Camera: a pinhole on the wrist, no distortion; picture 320 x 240 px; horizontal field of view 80.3 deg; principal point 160.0 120.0 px. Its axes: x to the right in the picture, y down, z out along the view. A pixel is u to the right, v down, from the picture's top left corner.
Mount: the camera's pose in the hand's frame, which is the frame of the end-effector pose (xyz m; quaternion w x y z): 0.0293 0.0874 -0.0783 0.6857 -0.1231 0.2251 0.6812
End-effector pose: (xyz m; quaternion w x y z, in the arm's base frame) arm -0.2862 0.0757 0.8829 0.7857 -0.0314 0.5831 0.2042
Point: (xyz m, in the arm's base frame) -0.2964 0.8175 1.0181
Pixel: 286 126
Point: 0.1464 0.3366 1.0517
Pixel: 67 153
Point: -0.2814 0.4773 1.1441
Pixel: 240 224
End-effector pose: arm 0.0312 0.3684 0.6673 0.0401 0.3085 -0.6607 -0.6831
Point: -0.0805 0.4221 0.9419
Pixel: 245 200
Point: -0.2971 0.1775 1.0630
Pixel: outside the picture
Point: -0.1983 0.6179 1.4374
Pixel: 297 221
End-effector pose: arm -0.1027 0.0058 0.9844 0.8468 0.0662 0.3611 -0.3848
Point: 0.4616 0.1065 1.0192
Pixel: 211 96
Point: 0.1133 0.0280 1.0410
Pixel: 120 136
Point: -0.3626 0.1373 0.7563
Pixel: behind the camera
